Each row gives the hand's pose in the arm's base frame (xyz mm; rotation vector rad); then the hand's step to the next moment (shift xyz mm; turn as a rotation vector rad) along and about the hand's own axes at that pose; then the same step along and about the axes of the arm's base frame.
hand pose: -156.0 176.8 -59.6 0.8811 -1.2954 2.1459
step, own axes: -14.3 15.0 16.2 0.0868 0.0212 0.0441
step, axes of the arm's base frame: 4.0 -22.1 -13.7 -0.0610 -0.0426 0.0663
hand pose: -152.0 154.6 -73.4 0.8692 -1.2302 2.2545
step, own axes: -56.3 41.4 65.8 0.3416 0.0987 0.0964
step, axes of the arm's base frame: 35.3 -81.4 -36.5 -0.2743 -0.1096 0.2202
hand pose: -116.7 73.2 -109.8 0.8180 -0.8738 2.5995
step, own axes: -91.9 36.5 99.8 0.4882 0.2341 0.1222
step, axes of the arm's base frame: 100.6 -97.9 -5.9 -0.4379 -0.2194 0.2612
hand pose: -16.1 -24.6 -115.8 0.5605 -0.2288 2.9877
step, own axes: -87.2 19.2 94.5 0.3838 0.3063 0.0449
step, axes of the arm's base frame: 112.0 -39.9 52.6 -0.3768 -0.2845 0.1423
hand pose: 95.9 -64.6 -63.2 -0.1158 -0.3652 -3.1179
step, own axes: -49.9 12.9 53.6 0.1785 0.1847 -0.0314
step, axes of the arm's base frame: 53.8 -0.6 51.3 -0.1787 -0.1855 0.0252
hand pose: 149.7 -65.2 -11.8 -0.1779 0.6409 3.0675
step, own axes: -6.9 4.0 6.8 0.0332 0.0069 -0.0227
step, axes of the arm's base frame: 6.0 -0.8 8.6 -0.0307 -0.0161 -0.0216
